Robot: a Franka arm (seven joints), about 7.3 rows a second.
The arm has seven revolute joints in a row. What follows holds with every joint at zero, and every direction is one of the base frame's.
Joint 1 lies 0.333 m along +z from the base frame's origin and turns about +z.
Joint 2 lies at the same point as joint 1 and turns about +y.
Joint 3 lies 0.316 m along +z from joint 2 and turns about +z.
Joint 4 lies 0.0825 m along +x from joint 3 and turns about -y.
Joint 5 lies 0.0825 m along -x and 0.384 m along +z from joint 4 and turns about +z.
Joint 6 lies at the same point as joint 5 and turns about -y.
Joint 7 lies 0.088 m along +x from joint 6 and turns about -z.
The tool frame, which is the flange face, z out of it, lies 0.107 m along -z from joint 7; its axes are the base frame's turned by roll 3.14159, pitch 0 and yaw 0 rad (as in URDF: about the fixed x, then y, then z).
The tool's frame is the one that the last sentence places.
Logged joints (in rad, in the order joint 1, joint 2, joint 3, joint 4, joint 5, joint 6, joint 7), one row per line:
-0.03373, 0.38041, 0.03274, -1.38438, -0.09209, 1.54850, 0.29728
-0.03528, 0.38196, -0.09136, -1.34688, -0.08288, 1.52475, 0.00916
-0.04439, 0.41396, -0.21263, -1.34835, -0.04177, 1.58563, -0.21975
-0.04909, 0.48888, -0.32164, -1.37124, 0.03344, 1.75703, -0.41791
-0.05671, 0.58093, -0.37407, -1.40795, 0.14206, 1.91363, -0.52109
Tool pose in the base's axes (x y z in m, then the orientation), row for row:
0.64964, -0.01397, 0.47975, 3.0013, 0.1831, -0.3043
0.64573, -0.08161, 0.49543, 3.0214, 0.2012, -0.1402
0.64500, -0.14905, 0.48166, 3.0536, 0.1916, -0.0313
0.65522, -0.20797, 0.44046, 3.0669, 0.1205, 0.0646
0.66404, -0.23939, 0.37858, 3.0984, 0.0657, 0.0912
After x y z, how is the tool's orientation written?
As angles about the fixed x, y, z axes (roll, pitch, yaw), in radians.
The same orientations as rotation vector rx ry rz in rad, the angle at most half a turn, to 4 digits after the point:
2.9838, -0.4378, -0.3058
3.0136, -0.1932, -0.3168
3.0426, -0.0347, -0.2945
3.0560, 0.1056, -0.1807
3.0906, 0.1432, -0.0985

